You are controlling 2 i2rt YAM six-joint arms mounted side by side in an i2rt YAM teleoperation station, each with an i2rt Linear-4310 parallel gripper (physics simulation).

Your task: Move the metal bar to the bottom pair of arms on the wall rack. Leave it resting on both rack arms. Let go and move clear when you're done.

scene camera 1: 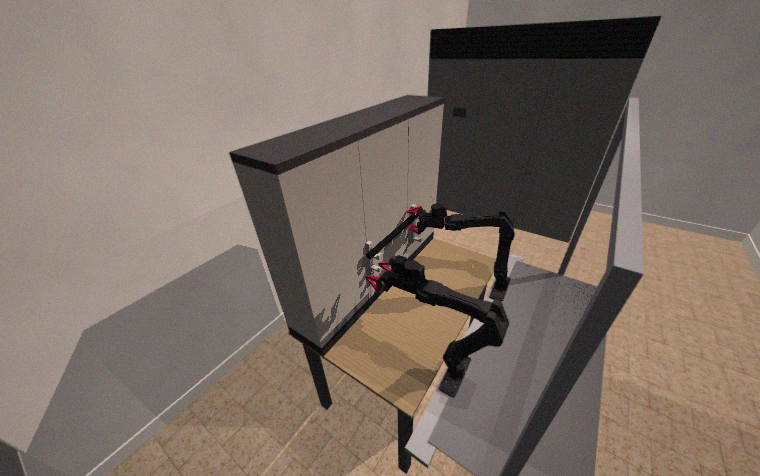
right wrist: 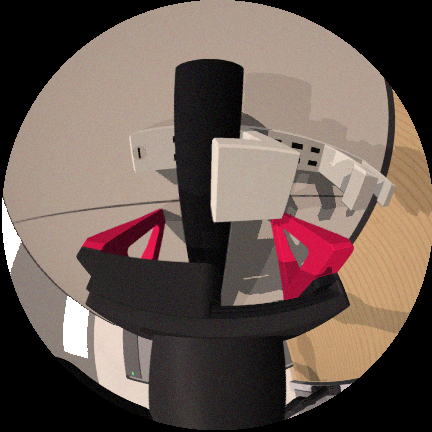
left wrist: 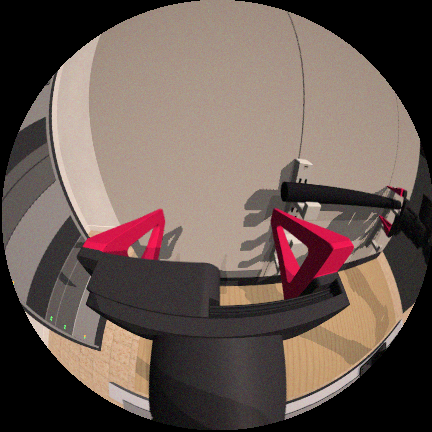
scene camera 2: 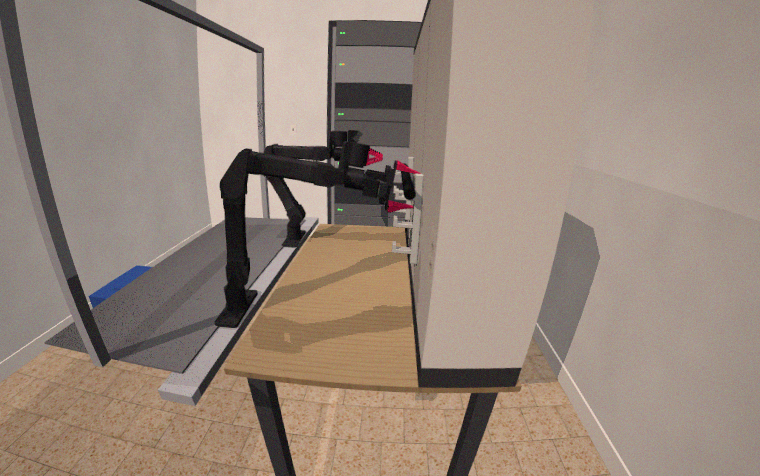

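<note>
The black metal bar [scene camera 1: 389, 236] [scene camera 2: 408, 186] [left wrist: 340, 194] [right wrist: 207, 110] lies level in the top pair of arms of the pale wall rack [scene camera 2: 416, 224] [left wrist: 303, 165] [right wrist: 140, 150]. The top arm's square tip [right wrist: 255, 182] stands beside the bar in the right wrist view. The near bottom arm [scene camera 2: 401, 248] shows below, unloaded. My right gripper [scene camera 1: 415, 219] [scene camera 2: 415, 189] [right wrist: 217, 214] is open, with one finger above and one below the bar near its end, around it but not shut. My left gripper [scene camera 1: 373, 270] [left wrist: 217, 214] is open and empty, beyond the bar's other end and slightly lower.
The rack is on a tall pale wall panel [scene camera 1: 325, 224] [scene camera 2: 487, 196] at the back edge of the wooden table [scene camera 1: 392, 347] [scene camera 2: 336, 302]. Further rack arms stick out below the bar. A dark equipment cabinet [scene camera 2: 372, 33] stands behind the left arm in scene camera 2.
</note>
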